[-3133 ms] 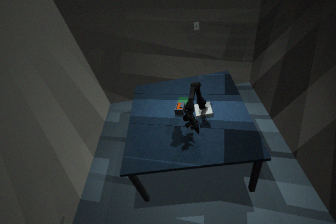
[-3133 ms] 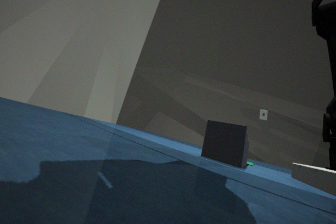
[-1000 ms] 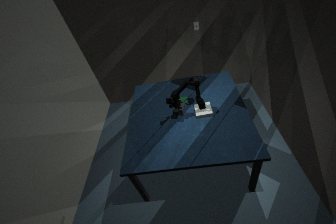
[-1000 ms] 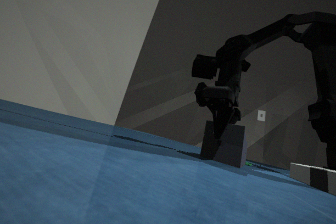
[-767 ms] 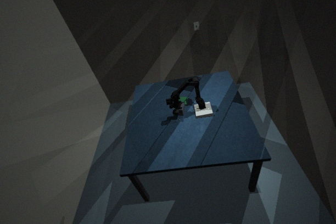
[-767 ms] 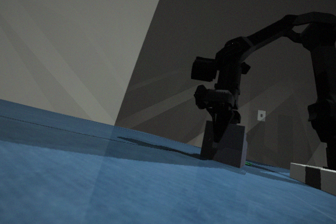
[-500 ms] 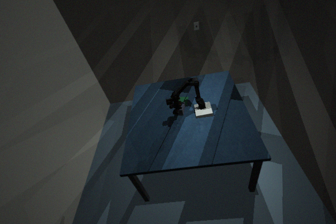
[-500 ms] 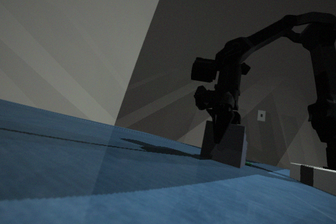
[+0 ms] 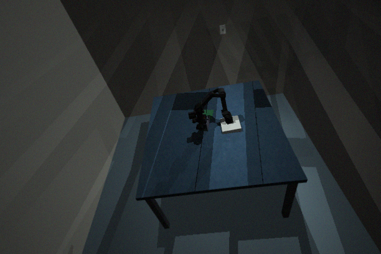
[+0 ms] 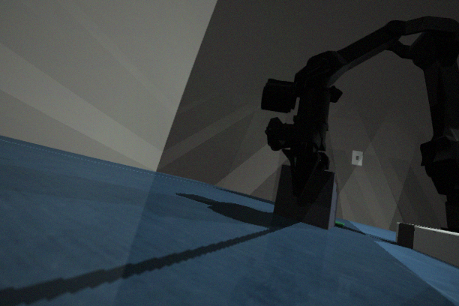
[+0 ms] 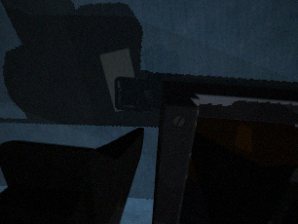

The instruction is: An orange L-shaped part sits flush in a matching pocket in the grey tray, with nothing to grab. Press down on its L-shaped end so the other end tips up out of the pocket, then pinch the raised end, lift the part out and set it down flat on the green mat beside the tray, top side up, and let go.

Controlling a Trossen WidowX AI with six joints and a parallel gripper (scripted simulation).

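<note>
My gripper tip is 5 cm to the left of the orange L-shaped part, 3 cm past it and 1 cm below it. Also, from my gripper tip: green mat 20 cm to the right, 10 cm behind, 5 cm below.
</note>
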